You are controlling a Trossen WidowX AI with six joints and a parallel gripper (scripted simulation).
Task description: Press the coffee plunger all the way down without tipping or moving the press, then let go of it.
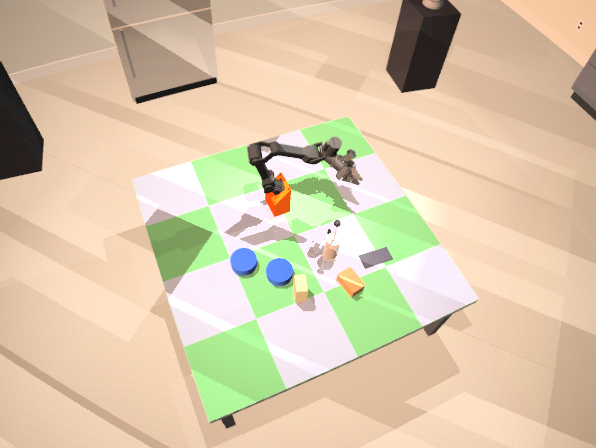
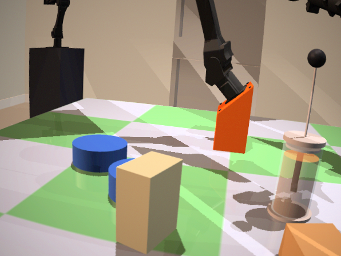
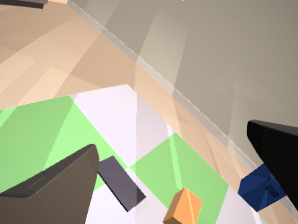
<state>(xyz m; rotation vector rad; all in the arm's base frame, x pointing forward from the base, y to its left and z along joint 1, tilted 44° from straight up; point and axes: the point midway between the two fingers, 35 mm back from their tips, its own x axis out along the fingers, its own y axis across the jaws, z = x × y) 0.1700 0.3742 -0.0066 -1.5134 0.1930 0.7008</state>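
Now: gripper tip 10 cm short of the coffee press, 14 cm to the left of it and 23 cm above it. The rest, counted from my gripper tip: dark flat slab (19 cm ahead, 7 cm to the left, 35 cm below).
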